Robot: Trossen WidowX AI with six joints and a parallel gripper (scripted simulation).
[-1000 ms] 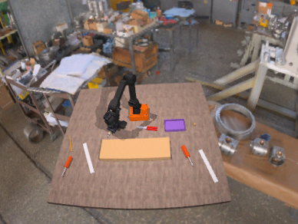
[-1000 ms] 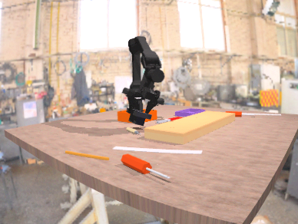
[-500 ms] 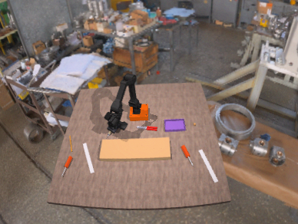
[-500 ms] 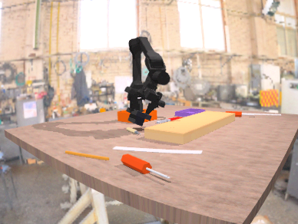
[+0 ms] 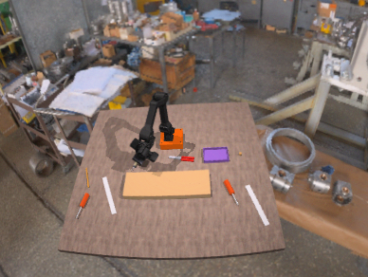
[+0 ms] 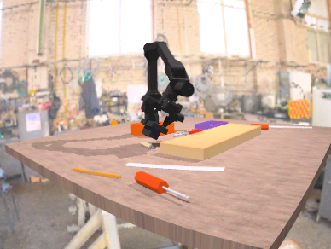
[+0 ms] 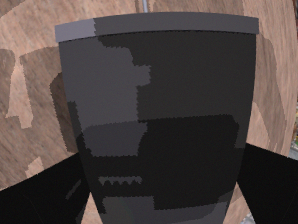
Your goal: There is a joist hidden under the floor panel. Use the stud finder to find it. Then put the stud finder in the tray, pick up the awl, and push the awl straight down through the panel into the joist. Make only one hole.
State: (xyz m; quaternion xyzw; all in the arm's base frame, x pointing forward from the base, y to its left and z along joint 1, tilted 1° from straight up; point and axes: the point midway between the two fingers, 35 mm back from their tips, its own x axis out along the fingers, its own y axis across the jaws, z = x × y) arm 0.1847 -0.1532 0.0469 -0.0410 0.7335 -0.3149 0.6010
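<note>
My gripper tip is 3 cm short of the awl, 5 cm to the left of it and 6 cm above it. Also, from my gripper tip: purple tray 4 cm behind, 49 cm to the left, 6 cm below; then black stud finder 2 cm behind, 1 cm to the right, 2 cm below; then yellow pencil 14 cm ahead, 38 cm to the right, 7 cm below.
</note>
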